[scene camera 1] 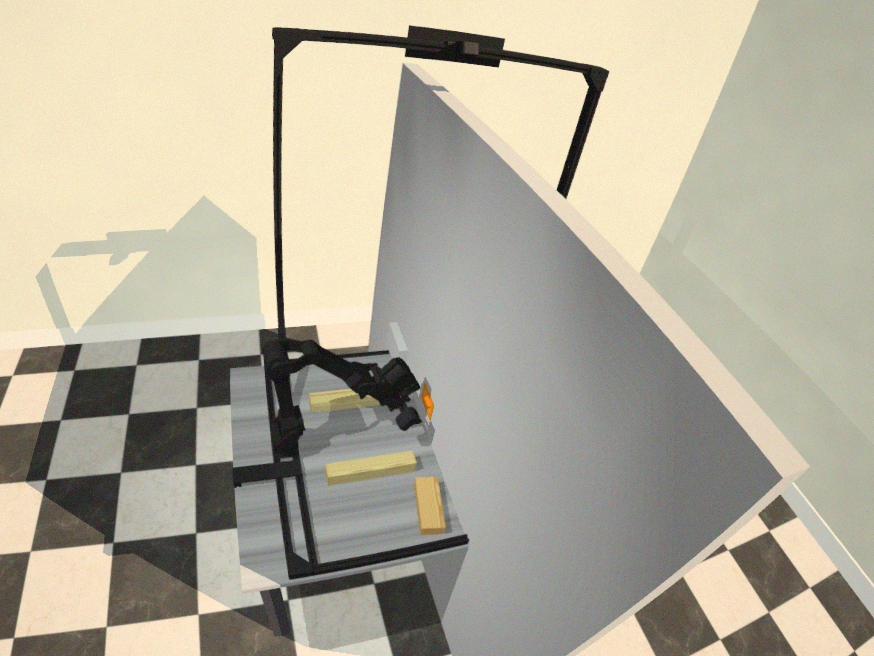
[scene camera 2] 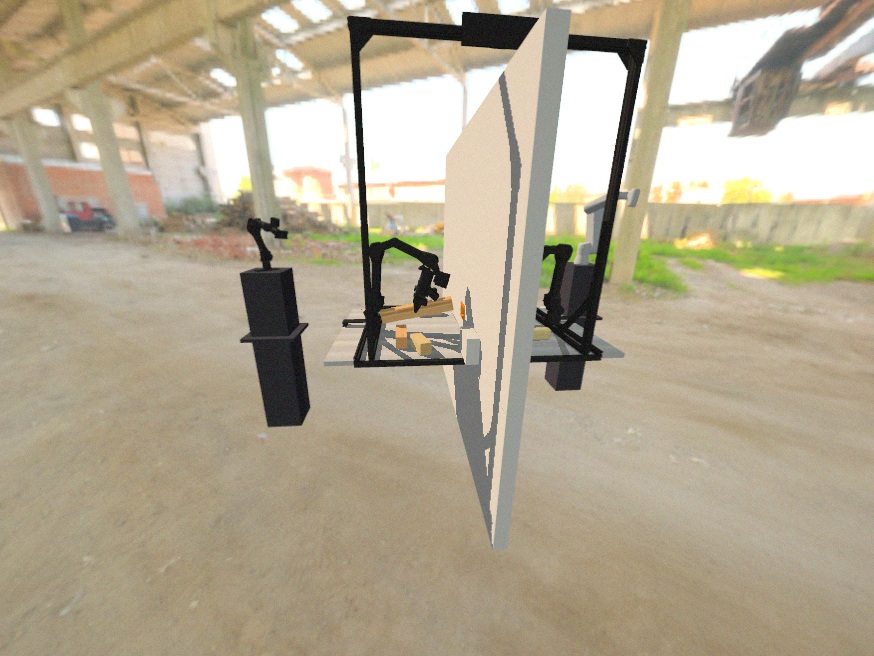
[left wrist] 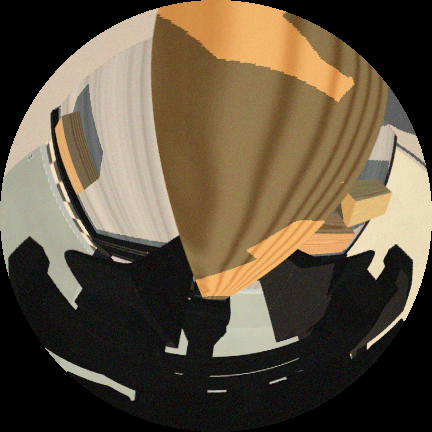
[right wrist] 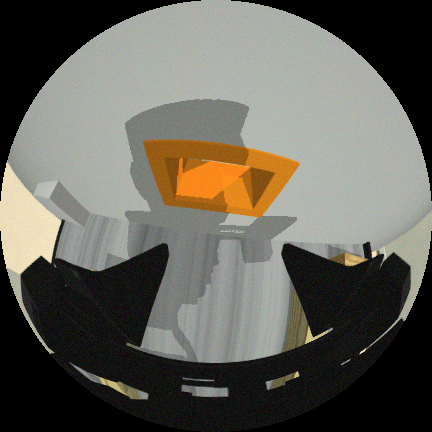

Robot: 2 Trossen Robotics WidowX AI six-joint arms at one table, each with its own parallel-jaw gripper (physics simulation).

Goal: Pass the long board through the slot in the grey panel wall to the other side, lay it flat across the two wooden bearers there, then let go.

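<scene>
The long board is in my left gripper, which is shut on it above the table. In scene camera 2 it slopes up to the right, its right end close to the orange-framed slot in the grey panel wall. No board shows in the slot in the right wrist view. My right gripper is open and empty, facing the slot from the other side. There, two pale wooden bearers, one nearer and one farther, lie apart.
A short wooden block lies near the wall on the bearers' side. On the board's side, two short blocks lie below the board. A pale block stands against the wall's foot. A black frame surrounds the table.
</scene>
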